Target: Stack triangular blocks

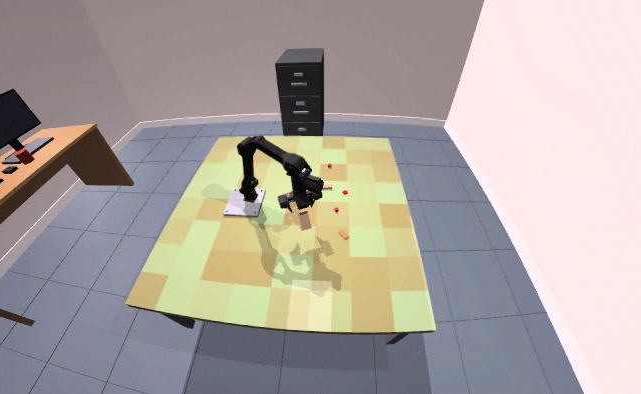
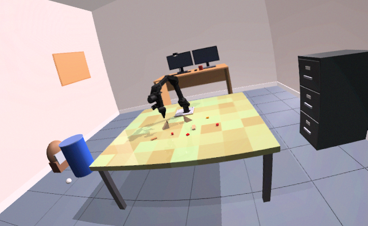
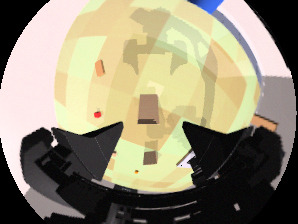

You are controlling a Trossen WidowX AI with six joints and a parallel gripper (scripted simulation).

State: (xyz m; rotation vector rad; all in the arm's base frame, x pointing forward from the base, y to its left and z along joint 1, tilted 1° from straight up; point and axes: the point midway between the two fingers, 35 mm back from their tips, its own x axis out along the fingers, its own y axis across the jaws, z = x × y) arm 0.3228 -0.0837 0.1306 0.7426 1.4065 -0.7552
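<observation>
Now: the triangular block 9 cm below my gripper tip and 1 cm to the left of it. The rest, counted from my gripper tip: small tan block: 27 cm to the left, 10 cm below, 4 cm ahead.
</observation>
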